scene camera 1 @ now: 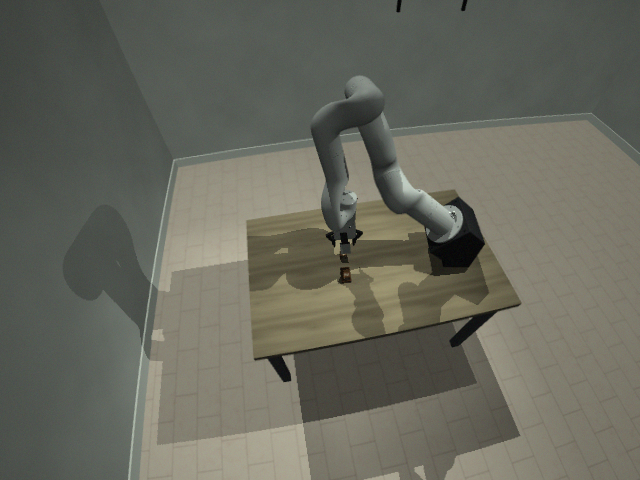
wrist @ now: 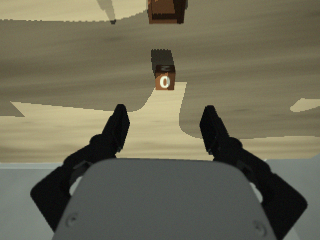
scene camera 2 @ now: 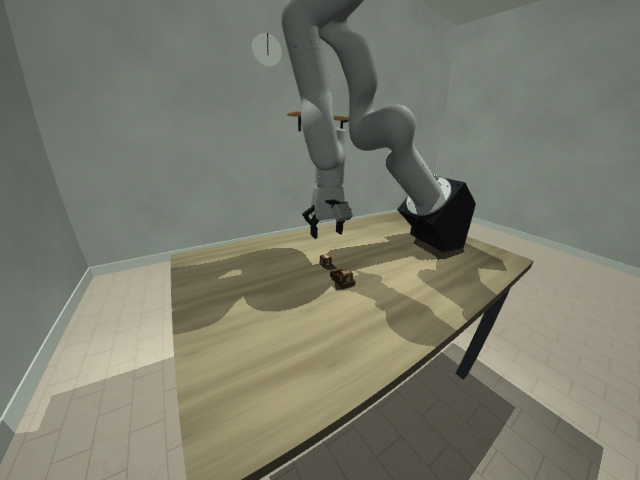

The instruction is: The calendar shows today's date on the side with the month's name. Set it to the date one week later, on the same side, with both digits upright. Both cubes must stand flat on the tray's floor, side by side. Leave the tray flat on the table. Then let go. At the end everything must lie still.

Path:
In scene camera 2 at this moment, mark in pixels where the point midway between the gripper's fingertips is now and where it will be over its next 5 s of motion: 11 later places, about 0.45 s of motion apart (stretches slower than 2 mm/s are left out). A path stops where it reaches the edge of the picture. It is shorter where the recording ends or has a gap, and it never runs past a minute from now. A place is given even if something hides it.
My gripper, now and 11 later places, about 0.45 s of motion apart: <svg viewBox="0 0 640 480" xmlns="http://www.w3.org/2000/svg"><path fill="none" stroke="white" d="M326 235L340 247L347 254L347 257L347 261L346 267L346 269L346 272L345 276L345 278L346 271L348 252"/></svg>

